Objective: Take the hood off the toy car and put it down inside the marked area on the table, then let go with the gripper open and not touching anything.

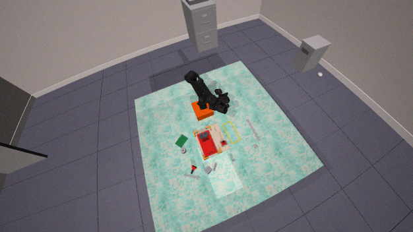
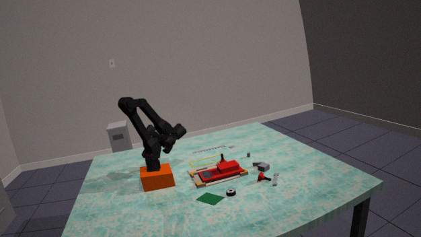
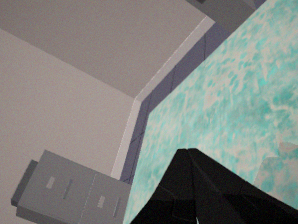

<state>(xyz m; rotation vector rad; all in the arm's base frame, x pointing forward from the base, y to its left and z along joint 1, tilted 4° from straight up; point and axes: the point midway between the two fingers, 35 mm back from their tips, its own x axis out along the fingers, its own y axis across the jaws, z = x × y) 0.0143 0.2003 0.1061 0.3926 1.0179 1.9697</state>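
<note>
The red hood is 360 mm ahead of my gripper tip, 290 mm to the right of it and 120 mm below it. From my gripper tip the other things lie so: wheel (500 mm to the right, 320 mm ahead, 150 mm below); wrench (530 mm ahead, 480 mm to the right, 160 mm below); green card (500 mm to the right, 230 mm ahead, 160 mm below).
</note>
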